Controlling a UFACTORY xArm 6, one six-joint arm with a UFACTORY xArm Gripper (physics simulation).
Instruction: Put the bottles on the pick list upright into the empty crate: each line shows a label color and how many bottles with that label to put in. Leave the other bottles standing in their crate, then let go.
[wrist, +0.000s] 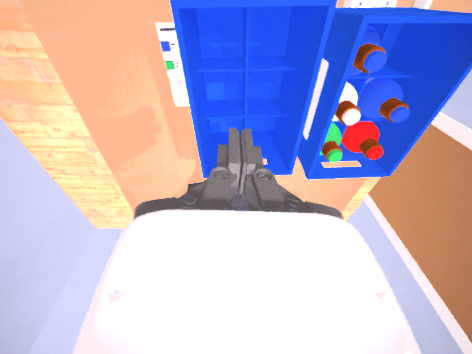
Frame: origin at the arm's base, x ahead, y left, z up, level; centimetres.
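Seen in the pictures: gripper, fingertip midpoint: (238, 144).
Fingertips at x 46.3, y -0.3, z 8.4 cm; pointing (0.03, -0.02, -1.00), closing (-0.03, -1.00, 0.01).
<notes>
A point is followed by its place in that frame.
My gripper (238, 144) @[x 46.3, y -0.3, z 8.4 cm] is shut and empty, above the near end of the empty crate. That blue crate (252, 3) @[x 54.1, y -2.2, z -7.7 cm] has dividers, and no bottle shows in its visible compartments; the gripper hides part of its near end. The second blue crate (430, 55) @[x 49.2, y -33.8, z -14.7 cm] stands to the right and holds upright bottles: a blue one (374, 61) @[x 48.9, y -20.4, z -9.0 cm] at the back, a white one (349, 114) @[x 40.9, y -20.5, z -9.0 cm] and another blue one (382, 97) @[x 42.5, y -28.1, z -13.1 cm] in the middle, a green one (334, 154) @[x 32.4, y -21.5, z -8.9 cm] and a red one (361, 136) @[x 34.2, y -28.6, z -13.2 cm] at the near end. The pick list (180, 92) @[x 37.5, y 11.1, z -25.1 cm] lies left of the empty crate, showing a blue and a green mark; its writing is too small to read.
The crates stand close together on an orange-brown surface (100, 85) @[x 38.4, y 28.9, z -25.3 cm] with a wooden strip (50, 135) along the left. A brown area (435, 200) with a pale edge lies at the lower right. The white arm housing fills the bottom middle of the view.
</notes>
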